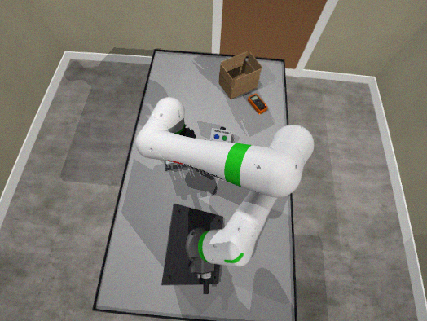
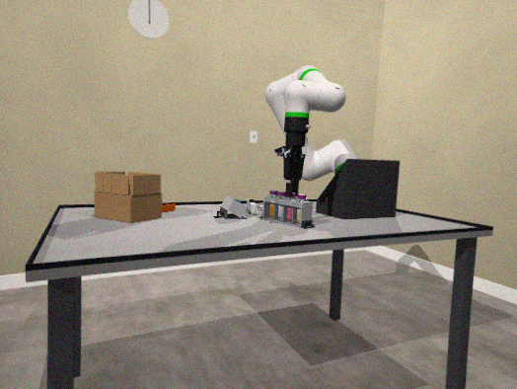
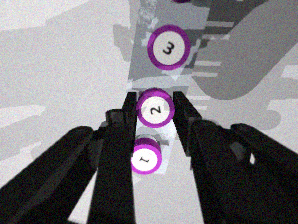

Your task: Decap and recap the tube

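My gripper is now 30 mm above the purple cap marked 2. The rest, counted from my hand: cap 1: 50 mm to the left, 30 mm below, 10 mm behind; then cap 3: 50 mm to the right, 30 mm below, 10 mm ahead; then cap 4: 100 mm to the right, 30 mm below, 20 mm ahead.
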